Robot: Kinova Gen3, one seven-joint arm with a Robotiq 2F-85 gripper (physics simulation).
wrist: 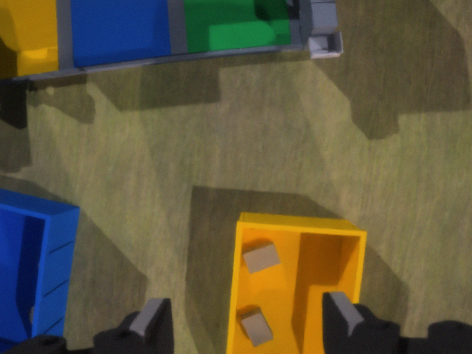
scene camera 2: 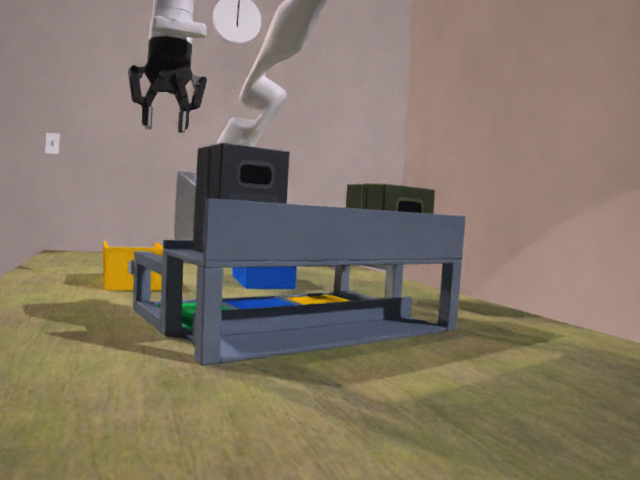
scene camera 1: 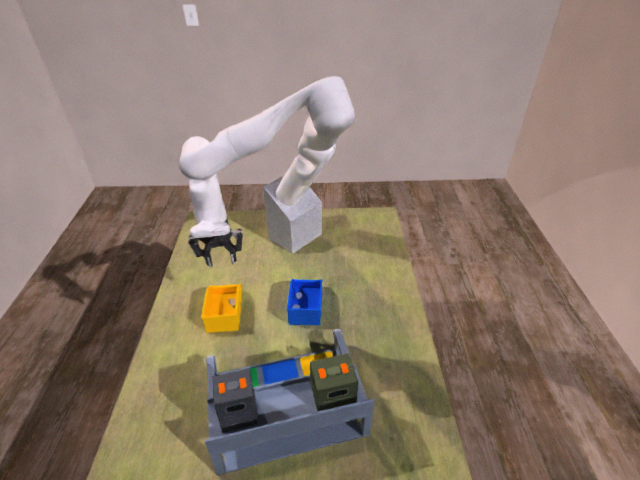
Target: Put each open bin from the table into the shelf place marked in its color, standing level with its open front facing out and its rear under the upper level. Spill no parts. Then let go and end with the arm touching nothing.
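Frame: origin at the arm's base, x ahead, y left, z up, level; millimetres.
Seen in the pictures: gripper, fingertip midpoint: (wrist: 247, 322) (scene camera 2: 164, 130) (scene camera 1: 222, 263); arm's base, link origin: (scene camera 1: 288, 195).
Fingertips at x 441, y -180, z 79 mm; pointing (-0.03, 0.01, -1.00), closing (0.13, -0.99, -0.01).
Offsets run from my fingertips to a thing's top centre. "*": to the spot under its first point.
My gripper (scene camera 1: 221, 262) (scene camera 2: 165, 128) (wrist: 247, 322) is partly open and empty, pointing down, high above the table and behind the yellow bin in scene view 1. The yellow bin @(* dx +4, dy -34, dz -235 mm) (scene camera 1: 222, 321) (scene camera 2: 117, 268) (wrist: 285, 295) stands upright; two grey parts @(* dx -34, dy -13, dz -264 mm) (wrist: 261, 257) lie inside. The blue bin @(* dx -1, dy +220, dz -241 mm) (scene camera 1: 305, 316) (scene camera 2: 268, 277) (wrist: 61, 260) stands upright beside it, with grey parts @(* dx -118, dy +201, dz -269 mm) (scene camera 1: 298, 295) inside. The shelf @(* dx +397, dy +171, dz -148 mm) (scene camera 1: 289, 427) (scene camera 2: 330, 235) has a yellow place (scene camera 1: 307, 366) (scene camera 2: 323, 299) (wrist: 35, 30), a blue place (scene camera 1: 281, 370) (scene camera 2: 261, 302) (wrist: 120, 30) and a green place (scene camera 1: 254, 377) (wrist: 245, 35) on its lower level.
A dark grey case @(dx +338, dy +50, dz -58 mm) (scene camera 1: 235, 400) (scene camera 2: 253, 188) and an olive green case @(dx +302, dy +278, dz -83 mm) (scene camera 1: 333, 384) (scene camera 2: 390, 198) stand on the shelf's upper level, above its left and right ends. Shelf posts (scene camera 1: 210, 372) (scene camera 1: 339, 342) rise at both ends of the lower level.
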